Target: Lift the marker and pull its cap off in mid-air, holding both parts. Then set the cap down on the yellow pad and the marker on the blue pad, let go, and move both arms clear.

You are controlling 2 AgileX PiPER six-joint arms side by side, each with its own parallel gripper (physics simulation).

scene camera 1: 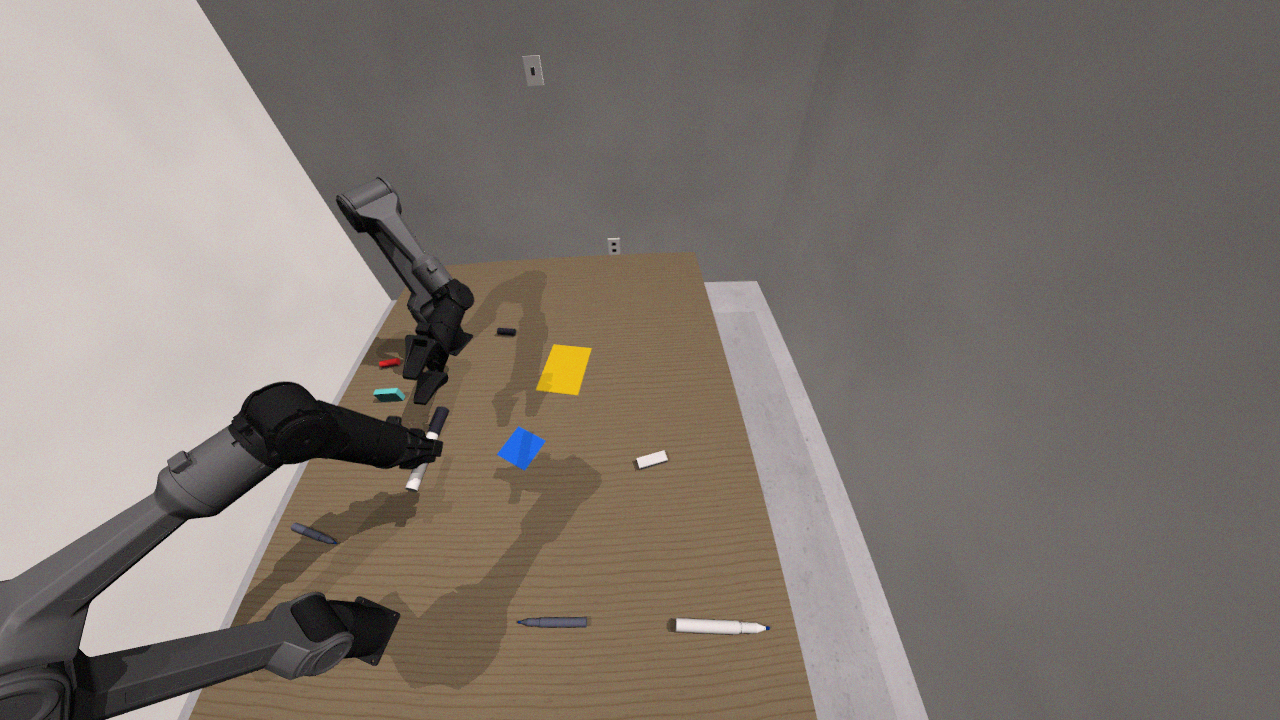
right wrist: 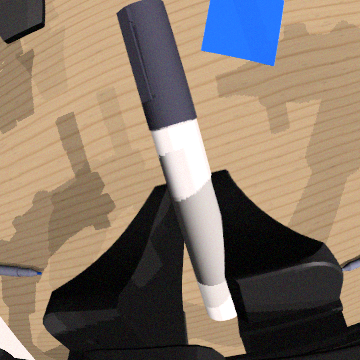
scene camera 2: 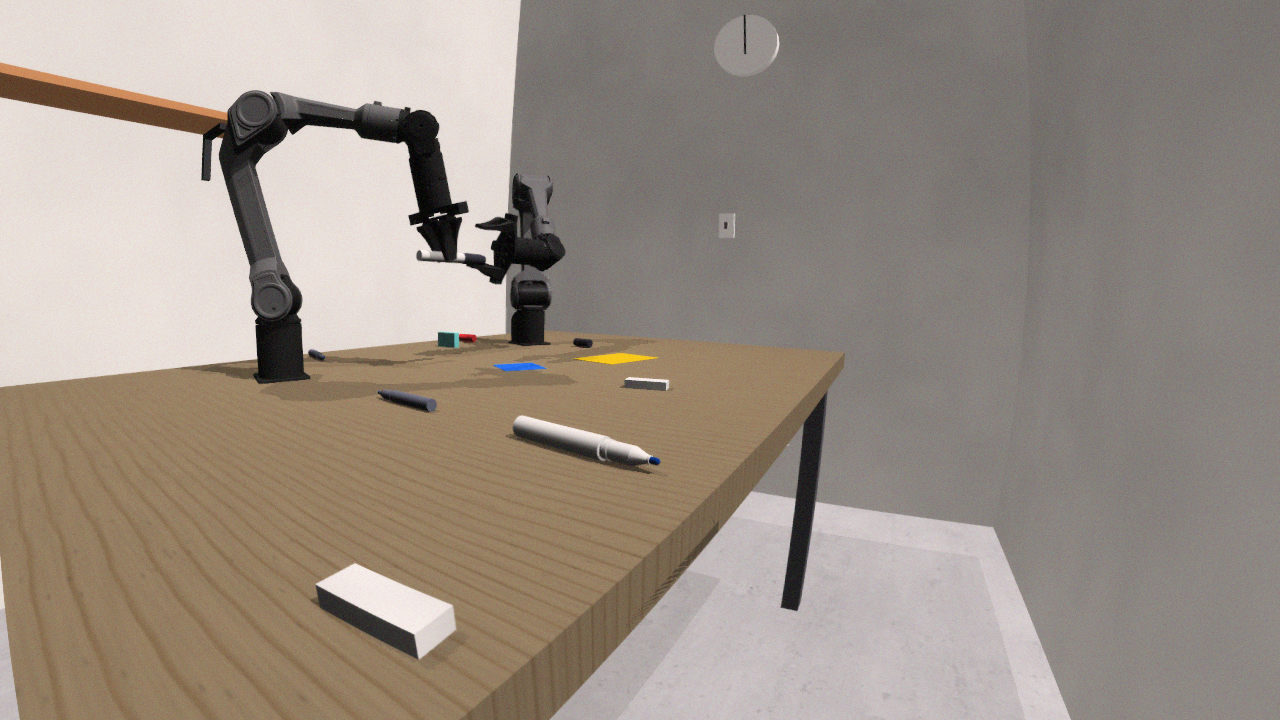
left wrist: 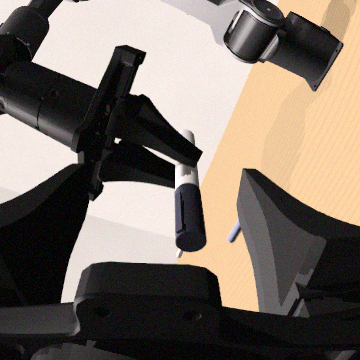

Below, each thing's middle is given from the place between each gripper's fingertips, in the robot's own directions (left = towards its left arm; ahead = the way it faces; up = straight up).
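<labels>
Relative to my right hand, the yellow pad point(scene camera 1: 564, 370) is 170 mm ahead, 300 mm to the left and 190 mm below. The blue pad point(scene camera 1: 520, 449) is 90 mm ahead of my right hand, 90 mm to the left of it and 190 mm below it.
Distances from my left hand: blue pad 10 mm to the right, 120 mm ahead, 220 mm below; yellow pad 200 mm to the left, 210 mm ahead, 220 mm below.
</labels>
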